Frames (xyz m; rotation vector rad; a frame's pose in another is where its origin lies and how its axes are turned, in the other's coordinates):
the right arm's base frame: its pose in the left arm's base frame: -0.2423 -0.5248 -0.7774 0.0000 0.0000 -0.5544
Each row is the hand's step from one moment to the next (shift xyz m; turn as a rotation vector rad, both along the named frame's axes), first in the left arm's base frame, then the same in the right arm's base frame.
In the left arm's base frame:
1: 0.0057 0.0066 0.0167 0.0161 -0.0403 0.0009
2: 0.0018 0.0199 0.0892 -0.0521 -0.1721 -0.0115
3: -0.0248 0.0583 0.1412 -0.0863 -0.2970 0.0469
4: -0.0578 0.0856 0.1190 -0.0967 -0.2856 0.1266
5: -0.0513 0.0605 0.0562 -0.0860 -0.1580 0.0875
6: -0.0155 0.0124 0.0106 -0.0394 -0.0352 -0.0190
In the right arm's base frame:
1: 0.0014 0.0086 0.0167 0.0349 -0.0258 0.0009
2: -0.0089 0.0179 0.0892 0.0463 -0.1737 -0.0115
3: -0.0518 0.0365 0.1412 0.0830 -0.2979 0.0469
4: -0.0942 0.0424 0.1190 0.0681 -0.2937 0.1266
5: -0.0755 0.0244 0.0562 0.0101 -0.1796 0.0875
6: -0.0197 0.0024 0.0106 -0.0150 -0.0507 -0.0190

